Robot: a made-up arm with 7 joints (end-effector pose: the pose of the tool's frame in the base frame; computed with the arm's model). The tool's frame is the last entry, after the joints. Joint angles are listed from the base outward.
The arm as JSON. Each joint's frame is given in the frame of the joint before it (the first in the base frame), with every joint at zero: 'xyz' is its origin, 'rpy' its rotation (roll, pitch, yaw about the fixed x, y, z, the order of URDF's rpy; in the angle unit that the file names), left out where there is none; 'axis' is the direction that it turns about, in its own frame. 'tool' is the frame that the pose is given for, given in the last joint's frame.
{
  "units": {
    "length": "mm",
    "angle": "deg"
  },
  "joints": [
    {
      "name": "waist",
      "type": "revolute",
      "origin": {
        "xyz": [
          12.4,
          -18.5,
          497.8
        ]
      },
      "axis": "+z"
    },
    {
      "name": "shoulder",
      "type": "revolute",
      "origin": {
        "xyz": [
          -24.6,
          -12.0,
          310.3
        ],
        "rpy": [
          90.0,
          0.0,
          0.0
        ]
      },
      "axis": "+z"
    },
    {
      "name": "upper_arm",
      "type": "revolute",
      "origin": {
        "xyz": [
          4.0,
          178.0,
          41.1
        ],
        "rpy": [
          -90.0,
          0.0,
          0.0
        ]
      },
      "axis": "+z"
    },
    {
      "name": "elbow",
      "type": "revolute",
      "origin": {
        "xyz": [
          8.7,
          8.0,
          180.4
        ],
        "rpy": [
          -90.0,
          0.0,
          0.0
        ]
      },
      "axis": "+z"
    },
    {
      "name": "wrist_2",
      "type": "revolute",
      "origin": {
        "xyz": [
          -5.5,
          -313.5,
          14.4
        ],
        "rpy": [
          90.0,
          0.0,
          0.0
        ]
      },
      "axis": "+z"
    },
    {
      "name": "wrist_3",
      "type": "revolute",
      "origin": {
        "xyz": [
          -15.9,
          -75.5,
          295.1
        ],
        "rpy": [
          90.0,
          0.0,
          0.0
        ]
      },
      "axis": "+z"
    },
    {
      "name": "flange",
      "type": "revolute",
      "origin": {
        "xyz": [
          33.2,
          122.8,
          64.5
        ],
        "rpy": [
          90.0,
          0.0,
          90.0
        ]
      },
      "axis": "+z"
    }
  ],
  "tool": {
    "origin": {
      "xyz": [
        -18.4,
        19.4,
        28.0
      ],
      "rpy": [
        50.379,
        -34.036,
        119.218
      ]
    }
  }
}
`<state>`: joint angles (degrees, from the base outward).
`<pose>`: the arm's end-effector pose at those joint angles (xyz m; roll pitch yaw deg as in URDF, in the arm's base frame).
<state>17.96 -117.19 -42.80 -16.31 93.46 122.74 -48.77</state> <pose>0.8912 0.1127 0.4290 -15.48 23.56 -46.37</pose>
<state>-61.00 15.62 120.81 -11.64 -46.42 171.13 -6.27</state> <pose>-0.2752 -0.0776 1.6449 160.79 -22.20 -114.51</pose>
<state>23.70 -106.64 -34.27 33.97 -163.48 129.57 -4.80</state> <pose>0.6140 0.1339 0.1390 -148.69 51.60 73.43</pose>
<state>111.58 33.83 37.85 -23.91 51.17 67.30 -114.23</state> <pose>0.5829 -0.5201 1.6120 110.75 -25.77 -13.24</pose>
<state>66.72 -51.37 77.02 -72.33 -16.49 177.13 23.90</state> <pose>0.6539 0.0021 1.0668 146.86 20.66 -37.96</pose>
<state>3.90 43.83 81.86 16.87 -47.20 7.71 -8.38</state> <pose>-0.6688 -0.0153 1.6774 -21.09 -31.51 -20.67</pose>
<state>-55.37 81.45 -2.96 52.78 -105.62 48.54 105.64</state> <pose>-0.4274 0.6686 1.4671 106.41 -8.27 -128.91</pose>
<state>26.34 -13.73 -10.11 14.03 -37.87 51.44 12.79</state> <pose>0.3076 -0.0115 1.8601 -4.64 -0.63 -58.71</pose>
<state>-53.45 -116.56 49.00 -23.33 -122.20 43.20 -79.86</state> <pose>0.4427 -0.9975 0.6928 177.17 -21.21 -75.52</pose>
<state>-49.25 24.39 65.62 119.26 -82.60 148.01 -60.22</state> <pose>0.3830 0.3421 1.0934 -155.16 -29.34 91.56</pose>
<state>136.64 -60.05 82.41 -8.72 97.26 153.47 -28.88</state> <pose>-0.6028 0.5126 1.1807 170.60 13.77 -170.19</pose>
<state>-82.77 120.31 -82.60 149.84 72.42 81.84 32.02</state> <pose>-0.2811 -0.3194 0.8811 122.85 -60.27 -30.81</pose>
